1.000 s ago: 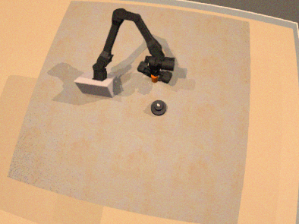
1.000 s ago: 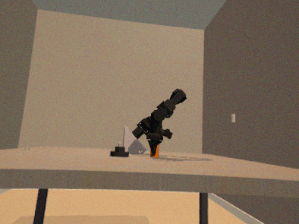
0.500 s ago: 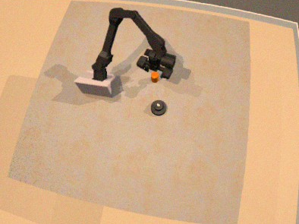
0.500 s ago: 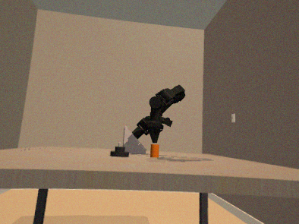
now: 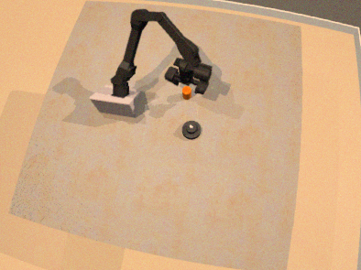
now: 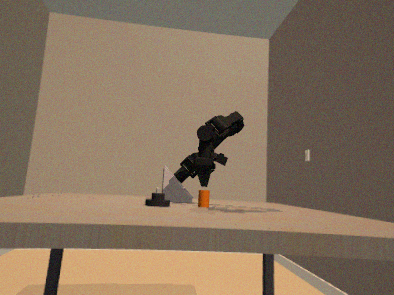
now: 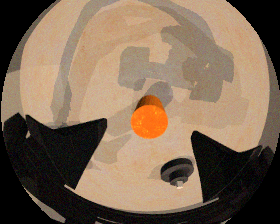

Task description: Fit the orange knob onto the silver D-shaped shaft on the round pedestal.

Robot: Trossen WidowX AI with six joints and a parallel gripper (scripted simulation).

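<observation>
The orange knob lies 30 mm below my gripper tip. Round my gripper tip: round dark pedestal: 160 mm to the right, 60 mm ahead, 40 mm below.
</observation>
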